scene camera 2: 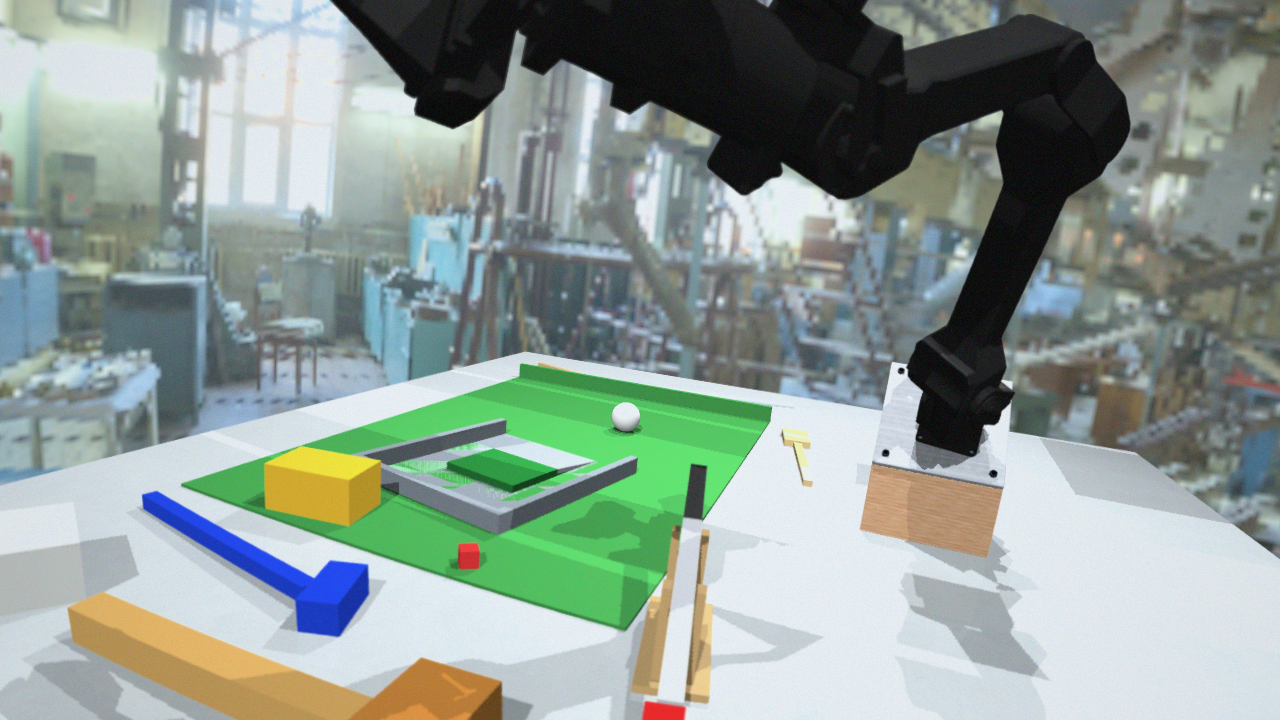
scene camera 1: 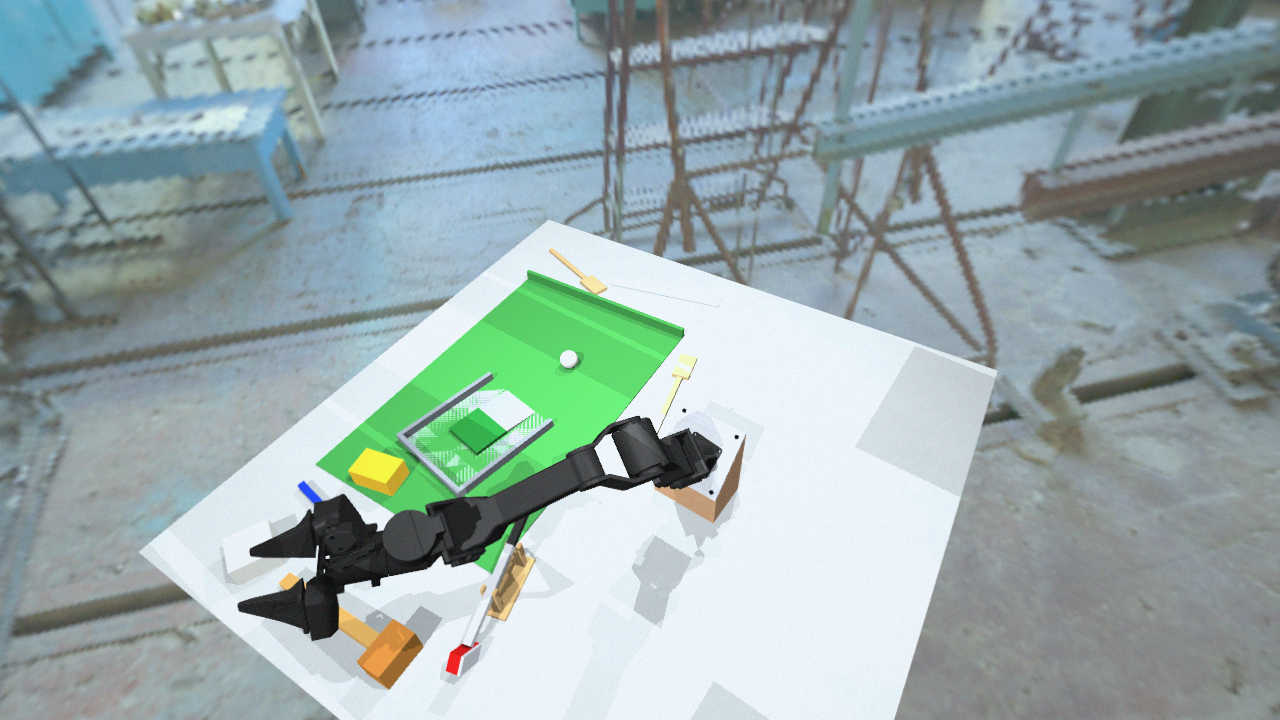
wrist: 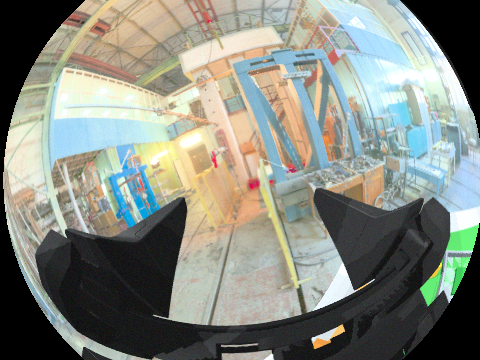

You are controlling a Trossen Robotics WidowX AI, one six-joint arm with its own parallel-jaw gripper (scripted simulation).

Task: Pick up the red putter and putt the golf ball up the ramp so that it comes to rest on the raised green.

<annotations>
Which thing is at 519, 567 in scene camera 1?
A wooden stand.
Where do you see a blue putter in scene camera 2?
325, 604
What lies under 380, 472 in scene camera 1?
A yellow block.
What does my gripper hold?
Nothing.
</annotations>
